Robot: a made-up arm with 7 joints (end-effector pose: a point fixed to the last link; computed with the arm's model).
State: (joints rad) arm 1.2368 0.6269 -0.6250 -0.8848 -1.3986 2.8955 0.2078
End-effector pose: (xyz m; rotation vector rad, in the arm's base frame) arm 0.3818 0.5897 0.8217 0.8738 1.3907 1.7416
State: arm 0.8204 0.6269 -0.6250 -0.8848 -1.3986 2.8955 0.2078
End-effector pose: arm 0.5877 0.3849 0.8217 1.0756 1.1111 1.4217
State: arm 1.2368 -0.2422 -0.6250 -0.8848 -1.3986 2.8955 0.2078
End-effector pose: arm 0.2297 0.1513 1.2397 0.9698 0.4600 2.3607
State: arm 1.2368 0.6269 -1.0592 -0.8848 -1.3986 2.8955 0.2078
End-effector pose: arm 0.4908 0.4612 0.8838 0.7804 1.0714 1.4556
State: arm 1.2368 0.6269 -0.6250 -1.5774 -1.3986 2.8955 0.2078
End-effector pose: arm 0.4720 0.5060 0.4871 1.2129 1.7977 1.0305
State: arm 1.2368 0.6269 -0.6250 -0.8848 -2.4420 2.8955 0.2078
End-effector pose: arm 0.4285 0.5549 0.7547 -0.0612 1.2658 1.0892
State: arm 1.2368 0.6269 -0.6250 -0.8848 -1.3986 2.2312 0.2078
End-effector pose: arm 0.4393 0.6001 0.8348 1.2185 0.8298 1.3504
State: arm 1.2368 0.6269 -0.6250 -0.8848 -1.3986 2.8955 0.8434
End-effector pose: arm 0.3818 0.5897 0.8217 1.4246 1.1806 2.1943
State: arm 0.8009 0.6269 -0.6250 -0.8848 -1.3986 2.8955 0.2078
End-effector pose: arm 0.5951 0.3734 0.8217 1.0837 1.0978 1.4064
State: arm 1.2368 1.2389 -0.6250 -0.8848 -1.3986 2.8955 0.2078
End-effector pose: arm 0.3960 0.6306 0.3769 0.7288 1.8909 1.1641
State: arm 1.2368 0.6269 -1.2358 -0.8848 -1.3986 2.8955 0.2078
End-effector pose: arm 0.5163 0.4016 0.9185 0.7390 0.9447 1.3375
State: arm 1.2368 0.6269 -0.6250 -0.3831 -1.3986 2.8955 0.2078
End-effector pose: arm 0.2173 0.5436 1.0186 0.5686 1.0031 2.1584
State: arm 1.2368 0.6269 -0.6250 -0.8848 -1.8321 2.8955 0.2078
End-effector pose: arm 0.3958 0.5825 0.7868 0.4648 1.3686 1.4852
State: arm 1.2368 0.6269 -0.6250 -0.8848 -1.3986 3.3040 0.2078
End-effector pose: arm 0.3541 0.5655 0.8160 0.5858 1.7288 1.9417
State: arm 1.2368 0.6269 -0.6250 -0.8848 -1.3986 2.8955 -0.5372
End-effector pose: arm 0.3818 0.5897 0.8217 0.2789 1.4624 1.1607
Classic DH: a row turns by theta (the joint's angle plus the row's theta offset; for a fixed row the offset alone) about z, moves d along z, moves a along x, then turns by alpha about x. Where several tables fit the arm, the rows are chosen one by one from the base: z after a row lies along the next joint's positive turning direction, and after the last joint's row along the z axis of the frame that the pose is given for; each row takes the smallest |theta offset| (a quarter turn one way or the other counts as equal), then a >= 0, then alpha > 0; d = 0 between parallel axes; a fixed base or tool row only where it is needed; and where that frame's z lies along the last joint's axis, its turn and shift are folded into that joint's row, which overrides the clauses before.
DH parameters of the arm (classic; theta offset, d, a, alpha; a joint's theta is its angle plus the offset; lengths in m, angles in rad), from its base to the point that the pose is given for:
joint 1: 0 0.5308 0 -1.5708
joint 2: 0 0 0 1.5708
joint 3: 0 0.219 0.0883 1.5708
joint 4: 0 0 -0.105 -1.5708
joint 5: 0 0.4888 0 1.5708
joint 6: 0 0 0.0918 1.5708
joint 7: 0 0 0 0

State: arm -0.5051 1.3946 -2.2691 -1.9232 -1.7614 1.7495 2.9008
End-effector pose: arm -0.2172 -0.4754 0.9610 -0.3858 0.2602 0.3670
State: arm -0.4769 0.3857 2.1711 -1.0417 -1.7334 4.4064 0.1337
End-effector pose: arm 0.1112 0.2818 1.0918 1.1721 -0.8462 -1.9678
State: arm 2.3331 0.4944 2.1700 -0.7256 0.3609 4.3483 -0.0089
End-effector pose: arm -0.2752 -0.0253 1.1317 -1.1220 0.2065 1.3678
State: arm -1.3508 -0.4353 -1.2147 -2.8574 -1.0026 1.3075 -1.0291
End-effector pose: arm -0.2685 -0.2859 0.2920 -1.7880 0.6703 0.4224
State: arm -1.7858 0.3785 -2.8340 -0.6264 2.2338 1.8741 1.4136
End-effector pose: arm -0.0746 0.0652 1.3436 -0.7711 -1.2751 1.9849
